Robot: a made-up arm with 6 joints. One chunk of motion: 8 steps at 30 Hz.
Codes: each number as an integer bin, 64 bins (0 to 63) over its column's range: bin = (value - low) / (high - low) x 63, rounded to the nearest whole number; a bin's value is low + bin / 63 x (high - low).
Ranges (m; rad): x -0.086..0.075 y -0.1..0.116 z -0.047..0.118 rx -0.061..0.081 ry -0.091..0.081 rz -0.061..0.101
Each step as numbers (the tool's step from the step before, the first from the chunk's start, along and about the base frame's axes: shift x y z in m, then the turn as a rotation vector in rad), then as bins.
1 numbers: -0.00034 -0.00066 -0.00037 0.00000 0.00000 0.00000
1 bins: 34 29 18 27 33 24
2 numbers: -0.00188 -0.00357 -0.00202 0.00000 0.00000 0.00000
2 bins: 33 28 17 27 33 24
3 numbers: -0.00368 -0.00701 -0.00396 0.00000 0.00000 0.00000
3 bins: 32 27 16 27 33 24
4 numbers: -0.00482 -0.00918 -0.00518 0.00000 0.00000 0.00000
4 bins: 32 26 16 27 33 24
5 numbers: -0.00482 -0.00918 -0.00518 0.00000 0.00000 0.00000
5 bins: 32 26 16 27 33 24
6 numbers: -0.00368 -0.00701 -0.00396 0.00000 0.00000 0.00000
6 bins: 32 27 16 27 33 24
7 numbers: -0.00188 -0.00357 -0.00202 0.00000 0.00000 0.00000
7 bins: 33 28 17 27 33 24
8 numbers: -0.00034 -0.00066 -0.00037 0.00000 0.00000 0.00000
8 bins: 34 29 18 27 33 24
